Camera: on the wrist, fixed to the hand. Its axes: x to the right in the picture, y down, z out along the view.
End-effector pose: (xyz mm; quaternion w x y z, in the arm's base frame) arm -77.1 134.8 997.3 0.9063 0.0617 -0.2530 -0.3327
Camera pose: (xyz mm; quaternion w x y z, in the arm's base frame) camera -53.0 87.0 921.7 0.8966 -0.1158 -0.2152 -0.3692
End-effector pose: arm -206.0 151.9 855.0 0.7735 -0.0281 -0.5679 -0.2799
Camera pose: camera -154.6 79.9 827.4 0.7401 -0.1803 -0.5298 -0.3728
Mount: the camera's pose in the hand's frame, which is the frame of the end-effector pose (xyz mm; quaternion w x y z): 14.4 -44.3 -80.1 0.9828 -0.1821 -0.0295 0.0063
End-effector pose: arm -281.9 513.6 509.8 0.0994 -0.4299 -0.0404 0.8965
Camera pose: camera -222.0 558.9 455.6 0.0126 -0.4144 -0.2032 0.8870
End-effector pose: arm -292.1 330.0 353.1 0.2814 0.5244 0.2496 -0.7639
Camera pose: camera -274.0 413.5 317.3 0.3842 0.4432 0.3728 -0.7190
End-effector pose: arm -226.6 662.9 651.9 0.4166 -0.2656 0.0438 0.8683
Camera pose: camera -166.9 677.9 582.7 0.3569 -0.3110 -0.1257 0.8718
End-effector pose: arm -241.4 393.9 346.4 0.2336 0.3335 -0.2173 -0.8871
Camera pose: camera -207.4 402.7 260.6 0.2895 0.2577 -0.0610 -0.9198
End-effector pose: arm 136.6 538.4 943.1 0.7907 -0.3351 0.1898 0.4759
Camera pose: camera 183.9 476.2 893.3 0.7187 -0.4581 0.0787 0.5172
